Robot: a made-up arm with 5 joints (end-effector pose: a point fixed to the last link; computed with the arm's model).
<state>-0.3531 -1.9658 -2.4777 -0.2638 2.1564</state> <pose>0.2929 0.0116 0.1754 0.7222 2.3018 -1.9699</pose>
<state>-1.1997 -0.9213 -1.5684 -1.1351 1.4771</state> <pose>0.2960 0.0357 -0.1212 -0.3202 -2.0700 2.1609</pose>
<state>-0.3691 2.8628 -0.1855 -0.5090 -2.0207</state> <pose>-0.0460 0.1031 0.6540 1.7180 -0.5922 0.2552</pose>
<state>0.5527 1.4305 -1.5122 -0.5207 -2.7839</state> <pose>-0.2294 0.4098 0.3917 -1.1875 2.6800 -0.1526</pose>
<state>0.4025 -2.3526 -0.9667 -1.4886 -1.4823</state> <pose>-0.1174 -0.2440 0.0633 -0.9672 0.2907 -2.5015</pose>
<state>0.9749 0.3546 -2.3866 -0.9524 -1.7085</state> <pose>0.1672 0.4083 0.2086 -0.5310 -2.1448 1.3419</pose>
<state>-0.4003 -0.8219 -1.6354 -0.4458 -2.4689</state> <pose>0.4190 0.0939 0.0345 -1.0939 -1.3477 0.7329</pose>
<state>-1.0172 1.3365 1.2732 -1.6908 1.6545</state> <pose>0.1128 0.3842 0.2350 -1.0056 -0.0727 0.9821</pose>
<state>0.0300 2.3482 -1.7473 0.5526 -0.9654</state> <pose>-0.1695 0.0071 0.3058 -2.1888 1.2577 -0.8378</pose>
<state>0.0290 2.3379 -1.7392 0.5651 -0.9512</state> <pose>-0.1701 0.0087 0.3054 -2.1912 1.2707 -0.8466</pose>
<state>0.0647 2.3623 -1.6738 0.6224 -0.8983</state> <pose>-0.1776 -0.0015 0.2893 -2.1920 1.2559 -0.8721</pose>
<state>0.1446 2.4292 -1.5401 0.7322 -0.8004</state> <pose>-0.1918 -0.0258 0.2529 -2.1888 1.2106 -0.9219</pose>
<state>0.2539 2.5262 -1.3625 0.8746 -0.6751</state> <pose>-0.2058 -0.0597 0.2011 -2.1788 1.1492 -0.9971</pose>
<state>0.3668 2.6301 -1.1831 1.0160 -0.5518</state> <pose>-0.2130 -0.0952 0.1462 -2.1609 1.0897 -1.0875</pose>
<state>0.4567 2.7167 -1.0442 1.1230 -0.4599</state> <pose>-0.2123 -0.1242 0.1029 -2.1403 1.0429 -1.1682</pose>
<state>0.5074 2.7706 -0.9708 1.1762 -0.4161</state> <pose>-0.2078 -0.1413 0.0796 -2.1267 1.0097 -1.2142</pose>
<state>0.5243 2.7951 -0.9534 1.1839 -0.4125</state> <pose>-0.2033 -0.1479 0.0730 -2.1232 0.9858 -1.2248</pose>
